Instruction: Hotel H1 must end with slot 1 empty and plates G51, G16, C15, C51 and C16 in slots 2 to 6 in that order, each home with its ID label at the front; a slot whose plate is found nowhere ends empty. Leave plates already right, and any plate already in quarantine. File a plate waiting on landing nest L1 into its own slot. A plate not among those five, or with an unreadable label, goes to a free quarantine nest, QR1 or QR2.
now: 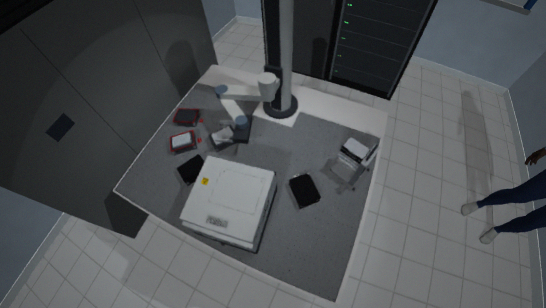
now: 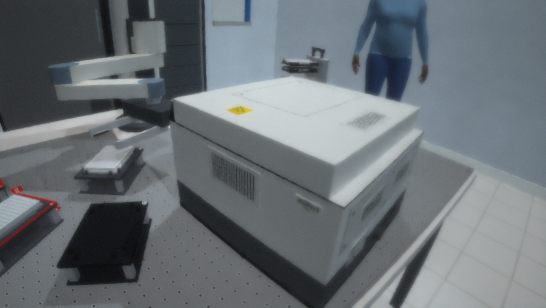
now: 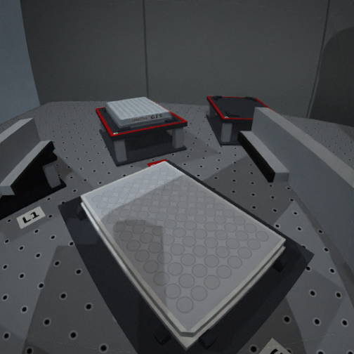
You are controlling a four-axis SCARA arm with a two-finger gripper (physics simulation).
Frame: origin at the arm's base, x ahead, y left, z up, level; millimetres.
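Seen in the pictures: gripper, fingertip midpoint: (image 1: pixel 217 130) (image 2: pixel 102 138); arm's base, origin of the base link: (image 1: pixel 280 105).
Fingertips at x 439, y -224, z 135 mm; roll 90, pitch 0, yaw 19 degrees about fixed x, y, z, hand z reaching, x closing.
Offsets run from my fingertips to a thing's middle.
A lidded white plate @[dx -18, dy +9, dz -65 mm] (image 1: pixel 223 135) (image 2: pixel 106 161) (image 3: pixel 185 240) lies on the dark middle nest @[dx -17, dy +9, dz -92 mm] (image 2: pixel 112 175) (image 3: pixel 95 265); no ID label on it is readable. My gripper (image 1: pixel 218 131) (image 2: pixel 105 140) (image 3: pixel 143 125) is open and empty, above that plate and turned at an angle to it. Nest L1 @[dx +254, dy -54, dz -92 mm] (image 1: pixel 190 170) (image 2: pixel 107 235) is black and bare. Red-rimmed QR1 (image 3: pixel 150 131) holds a plate @[dx +116, dy -232, dz -65 mm] (image 1: pixel 182 140) (image 2: pixel 17 212) (image 3: pixel 137 111) reading G15. Red-rimmed QR2 @[dx -71, dy -337, dz -94 mm] (image 1: pixel 186 116) (image 3: pixel 236 106) is bare. Hotel H1 @[dx -95, dy +815, dz +25 mm] (image 1: pixel 370 154) (image 2: pixel 321 67) holds plates whose labels are unreadable here.
A big white instrument @[dx +363, dy +307, dz +5 mm] (image 1: pixel 230 200) (image 2: pixel 280 150) stands beside L1. Another bare black nest @[dx +116, dy +602, dz -95 mm] (image 1: pixel 304 190) stands between it and the hotel. The arm's column (image 1: pixel 286 55) rises at the table's back edge. A person (image 2: pixel 395 45) stands beyond the table.
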